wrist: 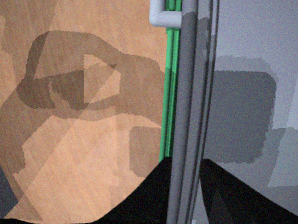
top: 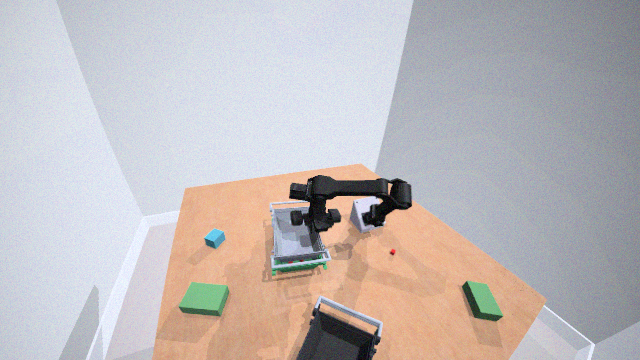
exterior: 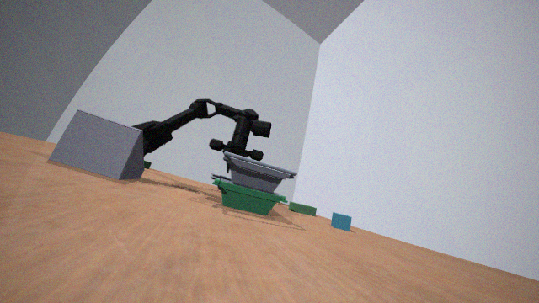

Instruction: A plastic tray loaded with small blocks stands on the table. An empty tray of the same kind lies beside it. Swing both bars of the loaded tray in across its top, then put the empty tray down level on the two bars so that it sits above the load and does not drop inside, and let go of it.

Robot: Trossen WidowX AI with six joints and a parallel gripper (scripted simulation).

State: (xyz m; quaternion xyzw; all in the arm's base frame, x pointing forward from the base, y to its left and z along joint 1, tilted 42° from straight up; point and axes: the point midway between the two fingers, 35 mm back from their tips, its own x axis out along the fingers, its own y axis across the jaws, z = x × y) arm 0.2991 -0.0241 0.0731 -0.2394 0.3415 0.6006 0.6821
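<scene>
Now: gripper tip 70 mm short of the grey tray, 20 mm below it and 10 mm to the left of it. Also, from my gripper tip: red block: 320 mm behind, 150 mm to the left, 80 mm below; blue cube: 380 mm ahead, 150 mm to the right, 70 mm below.
</scene>
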